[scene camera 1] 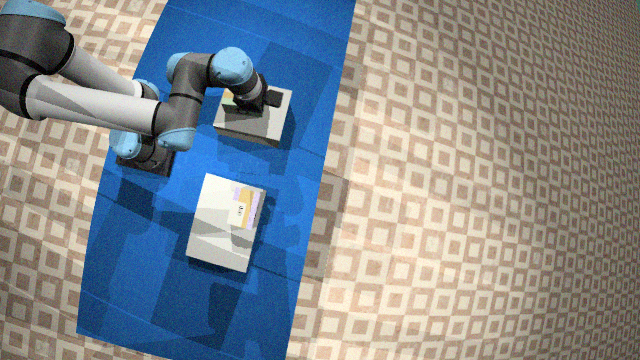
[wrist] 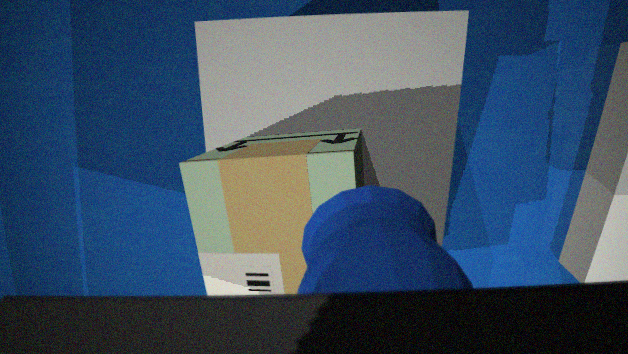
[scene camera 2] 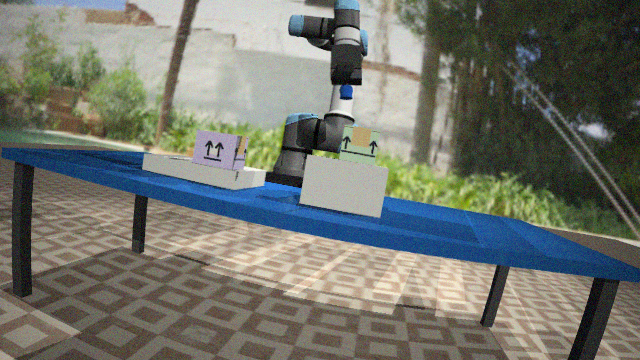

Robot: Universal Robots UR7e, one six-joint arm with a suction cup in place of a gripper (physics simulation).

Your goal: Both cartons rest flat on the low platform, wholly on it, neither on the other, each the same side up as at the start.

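Places are measured from the arm's base along level axes (x ahead, y left, z up), in metres.
Pixels of known places: hand, its tool point: (wrist: 368, 247) (scene camera 2: 346, 98); arm's base, origin of its link: (scene camera 1: 151, 151) (scene camera 2: 293, 175).
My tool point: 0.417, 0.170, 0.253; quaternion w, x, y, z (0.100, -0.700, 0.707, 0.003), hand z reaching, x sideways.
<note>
For each thing: its top centre in the pictures, then the offset to it from my tool point, as dx, dy, dz. Level surfaces: height alone.
- green carton, centre of its top: (wrist: 278, 277) (scene camera 2: 361, 129) (scene camera 1: 244, 93) -0.060, +0.052, -0.072
- tall white block, centre of its top: (wrist: 320, 181) (scene camera 2: 351, 161) (scene camera 1: 252, 107) -0.031, +0.041, -0.165
- purple carton, centre of its top: (scene camera 2: 223, 133) (scene camera 1: 243, 208) +0.007, -0.320, -0.145
- low white platform, centre of its top: (scene camera 2: 205, 162) (scene camera 1: 224, 223) -0.061, -0.388, -0.237
- blue table, height of its surface: dz -0.285
The green carton (scene camera 1: 228, 101) (scene camera 2: 358, 150) (wrist: 202, 205) stands upright, arrows up, on the tall white block (scene camera 1: 279, 117) (scene camera 2: 343, 186) (wrist: 325, 55). The purple carton (scene camera 1: 246, 200) (scene camera 2: 215, 150) stands upright, arrows up, on the low white platform (scene camera 1: 215, 200) (scene camera 2: 170, 167) (wrist: 612, 240), near one long edge. My gripper, a blue suction cup (scene camera 2: 346, 92) (wrist: 372, 240), is empty; a gap shows between it and the green carton's top in scene camera 2. In scene camera 1 the cup is hidden by the wrist, which covers much of the green carton.
The blue table (scene camera 1: 130, 280) (scene camera 2: 425, 220) bears both supports. The robot base (scene camera 1: 145, 162) (scene camera 2: 287, 177) stands on it, to the left in scene camera 1. A strip of table separates the block from the low platform. The arm (scene camera 1: 95, 107) reaches over the table to the block.
</note>
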